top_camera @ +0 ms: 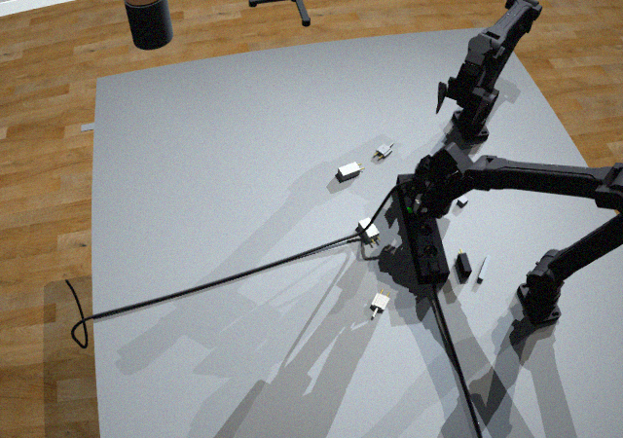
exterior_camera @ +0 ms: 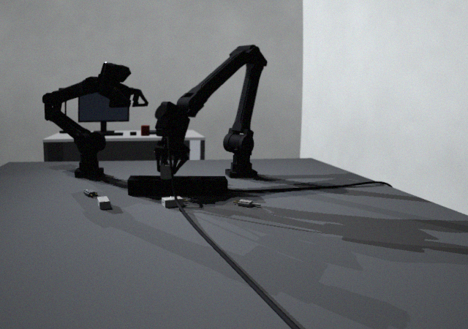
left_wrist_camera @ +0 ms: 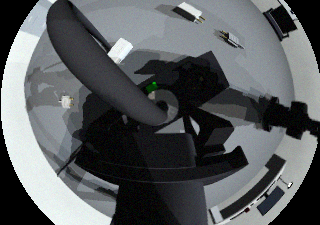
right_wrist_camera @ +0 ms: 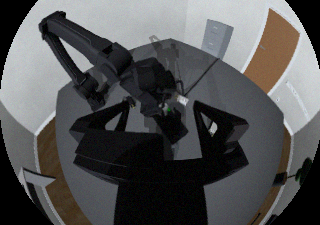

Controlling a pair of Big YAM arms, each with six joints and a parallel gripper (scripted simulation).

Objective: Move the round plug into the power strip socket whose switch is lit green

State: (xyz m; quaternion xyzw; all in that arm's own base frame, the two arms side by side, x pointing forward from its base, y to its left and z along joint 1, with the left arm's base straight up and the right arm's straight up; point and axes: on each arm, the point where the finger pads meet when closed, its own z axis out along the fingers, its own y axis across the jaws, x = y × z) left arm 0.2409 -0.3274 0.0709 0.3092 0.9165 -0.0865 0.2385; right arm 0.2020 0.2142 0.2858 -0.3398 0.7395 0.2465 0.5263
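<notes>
The round white plug is 1 cm below my left hand. From my left hand the other things lie so: thin grey bar 18 cm to the left, 14 cm behind, 7 cm below; small cube 15 cm behind, 7 cm below, 5 cm to the right; black adapter 15 cm to the left, 8 cm behind, 6 cm below.
</notes>
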